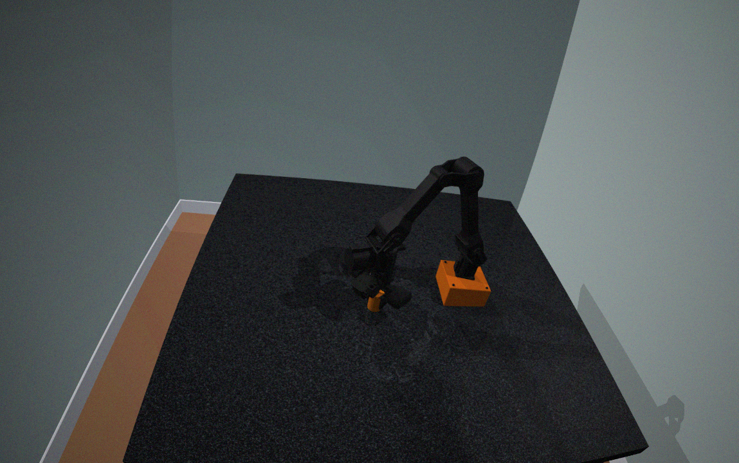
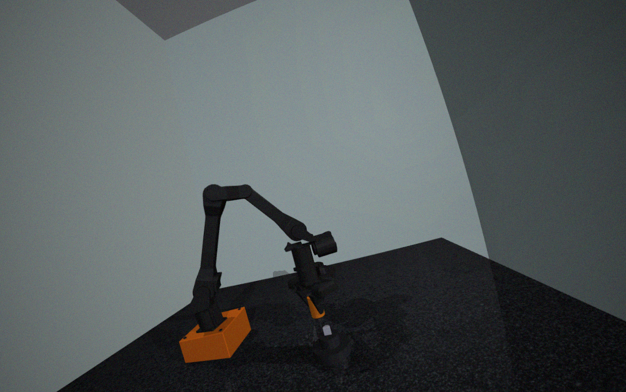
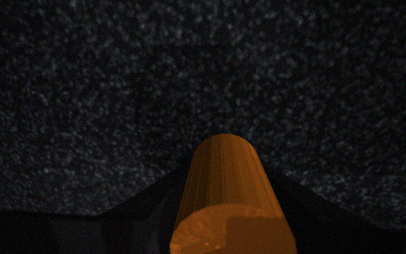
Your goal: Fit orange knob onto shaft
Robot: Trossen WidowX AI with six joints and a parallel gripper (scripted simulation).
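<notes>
My gripper tip is now 30 mm below the orange knob. Also, from my gripper tip: dark round pedestal (90 mm ahead, 180 mm to the right, 20 mm above).
</notes>
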